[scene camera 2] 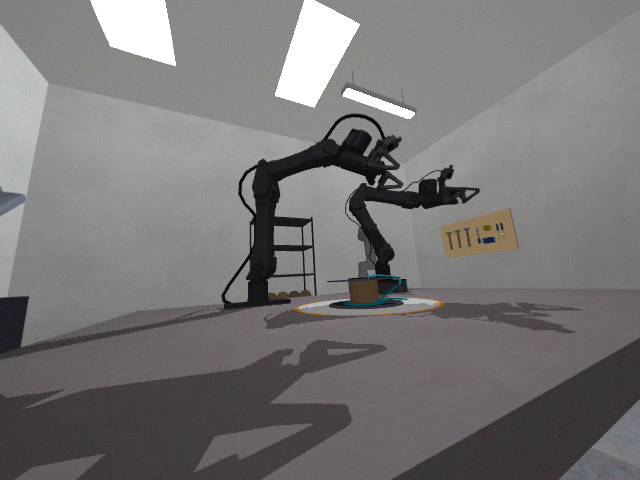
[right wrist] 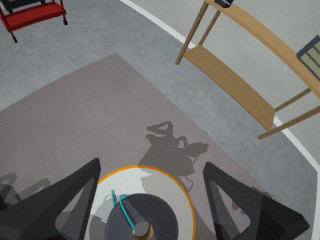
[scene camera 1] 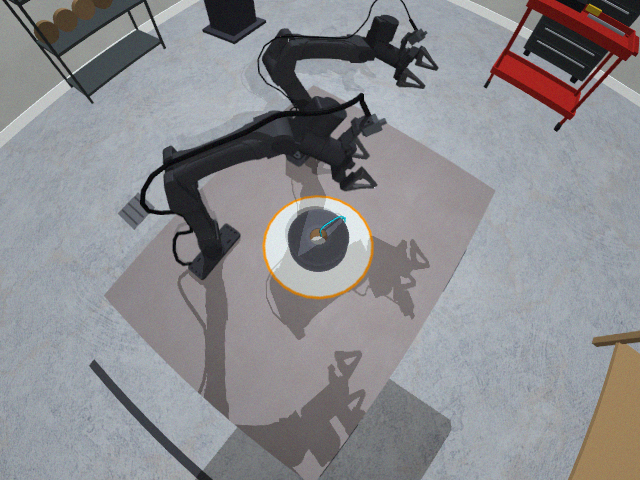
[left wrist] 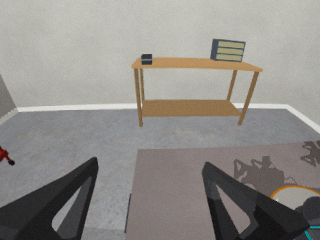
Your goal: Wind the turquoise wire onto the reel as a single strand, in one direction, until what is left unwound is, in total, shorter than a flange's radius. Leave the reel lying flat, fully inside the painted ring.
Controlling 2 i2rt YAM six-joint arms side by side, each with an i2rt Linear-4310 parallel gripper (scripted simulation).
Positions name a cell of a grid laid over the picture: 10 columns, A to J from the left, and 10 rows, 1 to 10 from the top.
my right gripper: scene camera 2 G4; right wrist E7; scene camera 1 F4; not seen in the left wrist view (out of frame)
